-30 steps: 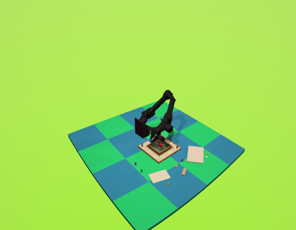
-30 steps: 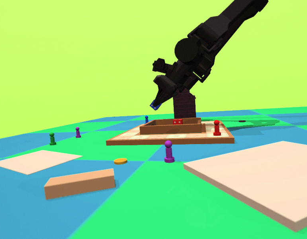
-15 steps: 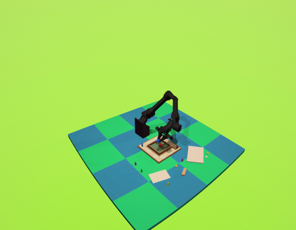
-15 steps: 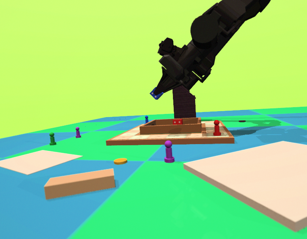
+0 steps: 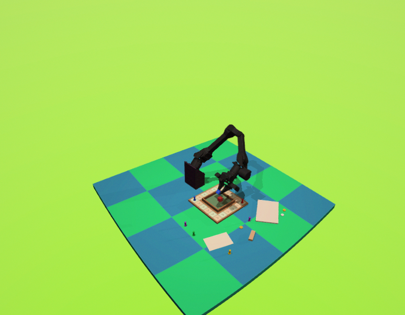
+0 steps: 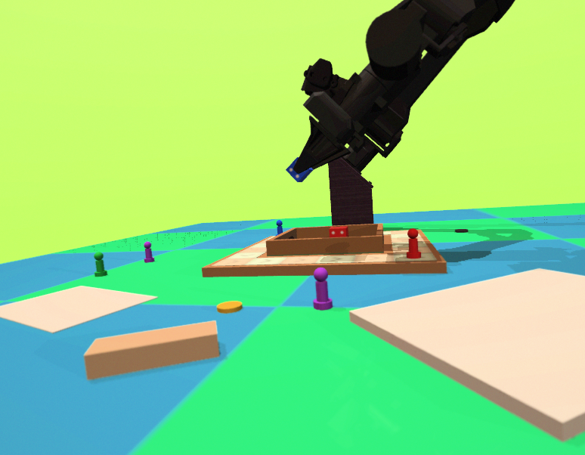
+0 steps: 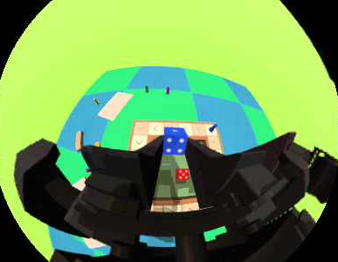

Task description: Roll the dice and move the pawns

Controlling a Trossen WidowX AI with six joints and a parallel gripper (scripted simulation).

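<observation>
Now: the red pawn 14 cm to the left of my gripper tip, 10 cm below it and 9 cm ahead of it. Also, from my gripper tip: sunken tray (12 cm below, 4 cm to the left, 3 cm behind); then green pawn (28 cm to the right, 11 cm below, 7 cm ahead); then blue pawn (15 cm behind, 10 cm below, 7 cm to the right).
</observation>
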